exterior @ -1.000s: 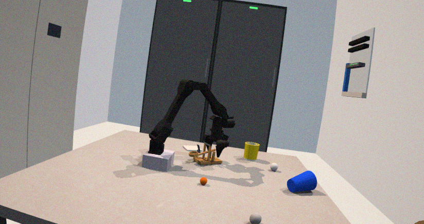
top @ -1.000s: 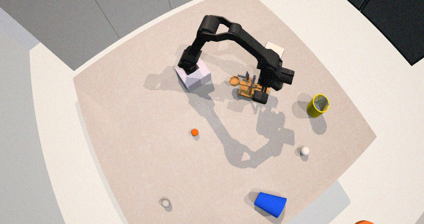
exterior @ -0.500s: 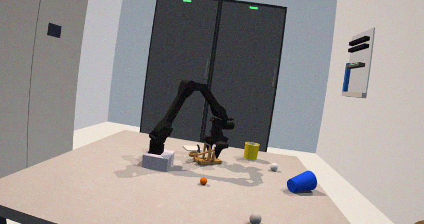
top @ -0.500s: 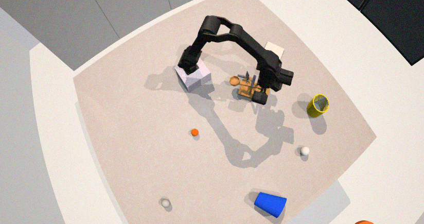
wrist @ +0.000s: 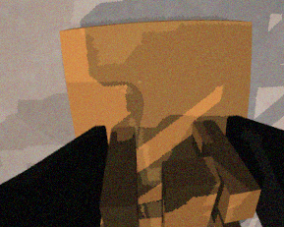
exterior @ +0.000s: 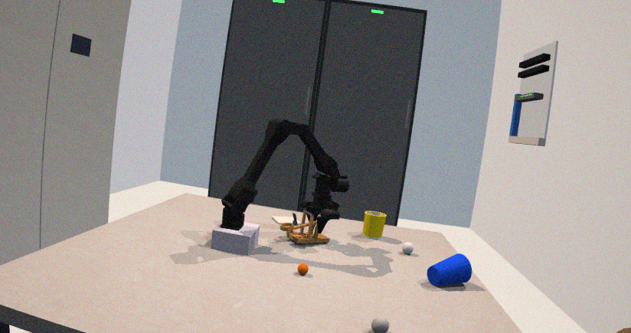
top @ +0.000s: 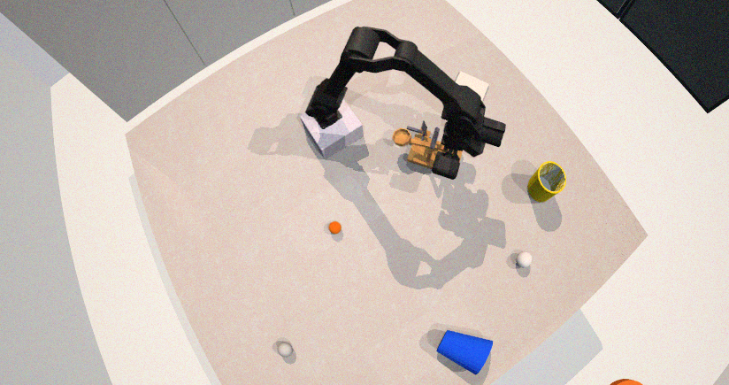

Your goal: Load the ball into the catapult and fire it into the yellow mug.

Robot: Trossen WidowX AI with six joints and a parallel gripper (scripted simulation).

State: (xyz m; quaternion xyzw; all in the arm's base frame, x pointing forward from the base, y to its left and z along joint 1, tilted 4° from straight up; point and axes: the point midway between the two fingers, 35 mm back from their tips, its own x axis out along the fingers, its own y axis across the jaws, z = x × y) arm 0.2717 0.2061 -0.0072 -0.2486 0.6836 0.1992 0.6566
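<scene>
Now: gripper tip 350 mm to the left of the orange ball, 20 mm above it and 10 mm past it. Also, from my gripper tip: wooden catapult 60 mm behind, 30 mm to the right, 20 mm above; flat white tile 220 mm to the left, 140 mm behind, 30 mm below; yellow mug 230 mm ahead, 190 mm to the left, 10 mm below.
</scene>
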